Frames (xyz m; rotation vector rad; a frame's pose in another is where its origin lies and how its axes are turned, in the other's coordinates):
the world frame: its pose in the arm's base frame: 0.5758 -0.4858 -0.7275 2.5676 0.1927 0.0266
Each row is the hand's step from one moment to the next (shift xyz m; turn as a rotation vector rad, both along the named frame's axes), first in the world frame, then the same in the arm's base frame.
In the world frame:
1: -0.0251 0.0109 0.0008 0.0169 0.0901 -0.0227
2: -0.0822 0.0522 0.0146 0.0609 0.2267 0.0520
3: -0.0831 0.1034 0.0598 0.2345 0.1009 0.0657
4: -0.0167 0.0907 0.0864 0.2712 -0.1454 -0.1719
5: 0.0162 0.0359 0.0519 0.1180 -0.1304 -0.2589
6: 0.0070 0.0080 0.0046 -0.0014 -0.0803 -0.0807
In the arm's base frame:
1: -0.0233 -0.0131 0.0057 0.0273 -0.0606 0.0671
2: -0.0736 -0.0631 0.0174 0.0933 -0.2080 0.0765
3: -0.0650 -0.1300 0.0068 0.2492 -0.0856 -0.0062
4: 0.0006 -0.1241 -0.0238 0.2390 0.2518 0.0612
5: 0.0238 -0.0553 -0.0249 0.0842 0.2638 0.1459
6: 0.0083 -0.0081 0.0003 -0.0168 0.1098 0.0250

